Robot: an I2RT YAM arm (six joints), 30 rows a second.
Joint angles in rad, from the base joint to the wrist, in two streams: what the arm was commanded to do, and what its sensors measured. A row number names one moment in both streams.
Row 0, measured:
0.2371, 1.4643, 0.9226, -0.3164, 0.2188, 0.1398
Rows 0 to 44, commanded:
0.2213, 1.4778, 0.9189, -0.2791, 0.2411, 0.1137
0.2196, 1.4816, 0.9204, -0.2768, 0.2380, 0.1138
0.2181, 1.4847, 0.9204, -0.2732, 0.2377, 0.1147
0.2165, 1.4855, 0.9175, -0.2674, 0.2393, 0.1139
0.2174, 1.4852, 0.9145, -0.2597, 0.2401, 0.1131
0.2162, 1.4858, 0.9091, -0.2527, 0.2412, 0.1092
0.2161, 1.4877, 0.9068, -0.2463, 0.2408, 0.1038
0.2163, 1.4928, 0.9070, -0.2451, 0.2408, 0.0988
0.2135, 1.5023, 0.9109, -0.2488, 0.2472, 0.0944
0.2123, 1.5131, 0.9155, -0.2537, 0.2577, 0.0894
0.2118, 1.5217, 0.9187, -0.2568, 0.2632, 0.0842
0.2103, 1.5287, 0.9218, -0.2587, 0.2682, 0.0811
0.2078, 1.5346, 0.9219, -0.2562, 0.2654, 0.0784
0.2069, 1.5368, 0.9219, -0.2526, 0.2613, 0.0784
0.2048, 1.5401, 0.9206, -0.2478, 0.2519, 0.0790
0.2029, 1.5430, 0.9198, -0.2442, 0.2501, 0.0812
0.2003, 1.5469, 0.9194, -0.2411, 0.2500, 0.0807
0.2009, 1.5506, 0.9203, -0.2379, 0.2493, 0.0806
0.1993, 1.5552, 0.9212, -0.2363, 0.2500, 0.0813
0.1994, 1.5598, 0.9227, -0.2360, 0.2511, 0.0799
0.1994, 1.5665, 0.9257, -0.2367, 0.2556, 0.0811
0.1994, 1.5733, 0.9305, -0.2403, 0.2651, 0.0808
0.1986, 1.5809, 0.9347, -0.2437, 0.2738, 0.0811
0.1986, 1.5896, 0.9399, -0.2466, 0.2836, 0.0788
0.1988, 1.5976, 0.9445, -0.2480, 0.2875, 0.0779
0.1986, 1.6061, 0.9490, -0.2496, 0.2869, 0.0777
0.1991, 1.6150, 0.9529, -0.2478, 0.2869, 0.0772
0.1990, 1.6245, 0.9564, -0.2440, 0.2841, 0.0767
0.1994, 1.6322, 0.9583, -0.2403, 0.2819, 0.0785
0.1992, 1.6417, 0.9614, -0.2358, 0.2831, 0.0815
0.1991, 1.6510, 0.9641, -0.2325, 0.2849, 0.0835
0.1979, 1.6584, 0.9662, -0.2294, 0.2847, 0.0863
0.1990, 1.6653, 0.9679, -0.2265, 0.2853, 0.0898
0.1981, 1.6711, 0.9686, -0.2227, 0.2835, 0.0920
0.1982, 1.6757, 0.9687, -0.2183, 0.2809, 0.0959
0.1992, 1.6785, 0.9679, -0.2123, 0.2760, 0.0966
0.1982, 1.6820, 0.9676, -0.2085, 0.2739, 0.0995
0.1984, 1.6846, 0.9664, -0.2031, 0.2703, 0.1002
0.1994, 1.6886, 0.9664, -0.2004, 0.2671, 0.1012
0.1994, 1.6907, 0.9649, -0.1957, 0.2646, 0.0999
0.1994, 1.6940, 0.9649, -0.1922, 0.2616, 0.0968
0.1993, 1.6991, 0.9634, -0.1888, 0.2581, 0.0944
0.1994, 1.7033, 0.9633, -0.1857, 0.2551, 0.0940
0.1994, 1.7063, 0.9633, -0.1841, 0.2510, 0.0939
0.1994, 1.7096, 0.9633, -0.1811, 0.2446, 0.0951
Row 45, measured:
0.2054, 1.7046, 0.9379, -0.1982, 0.2565, 0.0898
